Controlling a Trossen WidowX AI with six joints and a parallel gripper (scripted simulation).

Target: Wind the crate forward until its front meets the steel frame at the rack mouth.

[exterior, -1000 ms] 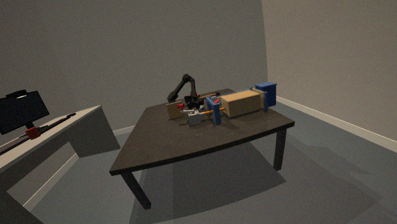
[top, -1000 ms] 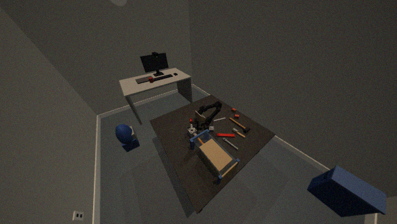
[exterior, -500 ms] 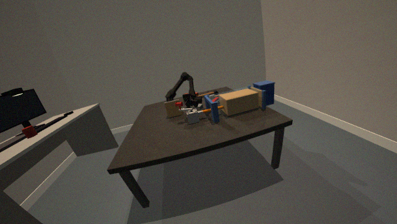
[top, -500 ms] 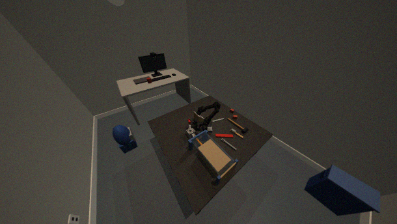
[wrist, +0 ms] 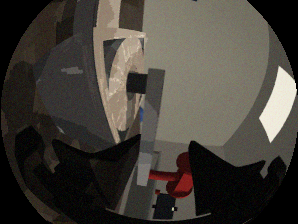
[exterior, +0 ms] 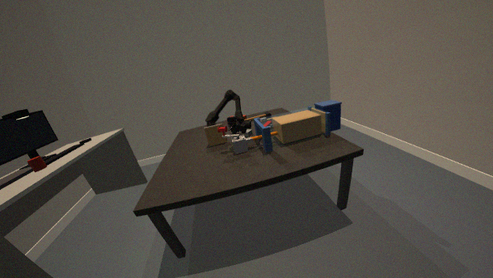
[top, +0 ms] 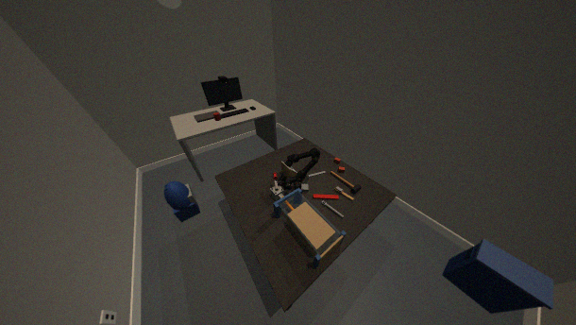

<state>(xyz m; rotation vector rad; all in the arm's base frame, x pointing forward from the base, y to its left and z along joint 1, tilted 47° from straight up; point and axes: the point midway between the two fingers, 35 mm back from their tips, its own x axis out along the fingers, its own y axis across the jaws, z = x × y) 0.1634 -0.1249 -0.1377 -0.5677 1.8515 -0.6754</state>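
Right now the winch handle is 10 mm to the left of my gripper tip, 10 mm below it and 10 mm behind it. Also, from my gripper tip: red knob (40 mm behind, 20 mm to the left, 20 mm above); then grey hand winch (90 mm below, 30 mm to the right, 30 mm ahead); then blue frame (210 mm ahead, 20 mm below).
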